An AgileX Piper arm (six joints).
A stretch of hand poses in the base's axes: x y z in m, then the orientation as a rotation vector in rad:
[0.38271, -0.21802, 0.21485, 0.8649, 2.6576, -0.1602]
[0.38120, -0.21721, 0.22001, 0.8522, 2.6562, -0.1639]
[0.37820, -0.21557, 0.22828, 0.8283, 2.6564, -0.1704]
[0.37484, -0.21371, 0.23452, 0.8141, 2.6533, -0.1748]
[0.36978, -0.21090, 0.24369, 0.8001, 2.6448, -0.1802]
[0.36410, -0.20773, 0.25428, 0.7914, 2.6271, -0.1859]
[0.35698, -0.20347, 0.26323, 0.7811, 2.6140, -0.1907]
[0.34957, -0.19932, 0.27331, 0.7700, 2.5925, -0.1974]
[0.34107, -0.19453, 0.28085, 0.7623, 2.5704, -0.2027]
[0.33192, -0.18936, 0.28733, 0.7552, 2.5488, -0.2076]
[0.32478, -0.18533, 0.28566, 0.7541, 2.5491, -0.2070]
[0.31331, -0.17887, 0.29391, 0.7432, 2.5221, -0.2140]
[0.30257, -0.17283, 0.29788, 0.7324, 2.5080, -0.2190]
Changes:
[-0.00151, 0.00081, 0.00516, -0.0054, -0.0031, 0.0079]
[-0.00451, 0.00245, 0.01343, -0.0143, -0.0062, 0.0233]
[-0.00787, 0.00431, 0.01967, -0.0210, -0.0108, 0.0319]
[-0.01293, 0.00712, 0.02884, -0.0299, -0.0200, 0.0394]
[-0.01861, 0.01029, 0.03943, -0.0407, -0.0364, 0.0418]
[-0.02573, 0.01455, 0.04838, -0.0499, -0.0491, 0.0462]
[-0.03314, 0.01870, 0.05846, -0.0632, -0.0691, 0.0496]
[-0.04164, 0.02349, 0.06600, -0.0751, -0.0893, 0.0507]
[-0.05079, 0.02866, 0.07248, -0.0864, -0.1090, 0.0515]
[-0.05793, 0.03269, 0.07081, -0.0862, -0.1092, 0.0524]
[-0.06940, 0.03915, 0.07906, -0.1015, -0.1339, 0.0547]
[-0.08014, 0.04519, 0.08303, -0.1115, -0.1474, 0.0594]

